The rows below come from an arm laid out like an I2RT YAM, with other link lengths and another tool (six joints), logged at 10 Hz.
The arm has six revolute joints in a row. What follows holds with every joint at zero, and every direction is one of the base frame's.
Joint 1 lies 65.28 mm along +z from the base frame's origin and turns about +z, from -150 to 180 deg.
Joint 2 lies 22.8 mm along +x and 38.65 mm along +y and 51.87 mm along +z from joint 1 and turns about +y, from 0 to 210 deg.
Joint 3 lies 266.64 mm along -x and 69.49 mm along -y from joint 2 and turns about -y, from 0 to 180 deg.
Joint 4 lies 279.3 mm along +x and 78.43 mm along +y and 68.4 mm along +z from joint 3 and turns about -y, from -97 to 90 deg.
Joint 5 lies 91.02 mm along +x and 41.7 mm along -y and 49.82 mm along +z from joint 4 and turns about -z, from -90 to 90 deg.
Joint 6 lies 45.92 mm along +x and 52.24 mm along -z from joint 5 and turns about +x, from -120 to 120 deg.
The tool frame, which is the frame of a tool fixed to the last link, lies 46 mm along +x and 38 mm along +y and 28 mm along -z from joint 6; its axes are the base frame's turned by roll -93.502, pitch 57.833 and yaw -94.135 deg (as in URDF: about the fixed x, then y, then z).
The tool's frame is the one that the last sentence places.
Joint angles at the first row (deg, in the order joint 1, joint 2, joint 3, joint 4, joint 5, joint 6):
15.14, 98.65, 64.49, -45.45, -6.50, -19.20
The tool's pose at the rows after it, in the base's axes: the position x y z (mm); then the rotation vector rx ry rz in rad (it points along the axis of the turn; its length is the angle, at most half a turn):
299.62 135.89 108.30 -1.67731 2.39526 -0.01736
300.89 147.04 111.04 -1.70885 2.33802 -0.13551
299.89 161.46 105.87 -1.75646 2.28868 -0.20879
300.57 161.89 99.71 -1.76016 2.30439 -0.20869
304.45 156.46 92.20 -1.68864 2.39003 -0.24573
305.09 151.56 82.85 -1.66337 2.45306 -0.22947
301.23 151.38 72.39 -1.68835 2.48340 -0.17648
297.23 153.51 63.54 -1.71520 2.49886 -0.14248
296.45 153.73 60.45 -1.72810 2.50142 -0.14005
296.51 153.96 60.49 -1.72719 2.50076 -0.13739
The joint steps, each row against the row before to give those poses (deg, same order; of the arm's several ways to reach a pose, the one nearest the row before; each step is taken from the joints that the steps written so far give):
2.34, -2.42, 0.00, 0.63, 1.68, -0.81
2.97, -0.90, 0.00, 1.84, 4.44, 0.04
3.21, 0.76, -0.02, 1.83, 3.17, 0.00
0.04, 1.12, 0.00, 0.29, 0.22, 0.31
-0.87, 1.27, 0.00, -0.07, 2.09, 3.15
-1.01, 1.70, 0.00, -0.45, -0.19, 1.35
-0.24, 1.86, -0.20, -0.40, -1.66, -0.06
0.33, 1.51, -0.24, -0.02, -0.97, -0.03
0.11, 0.57, 0.00, 0.02, 0.00, -0.21
0.00, -0.01, 0.00, 0.04, -0.11, 0.02

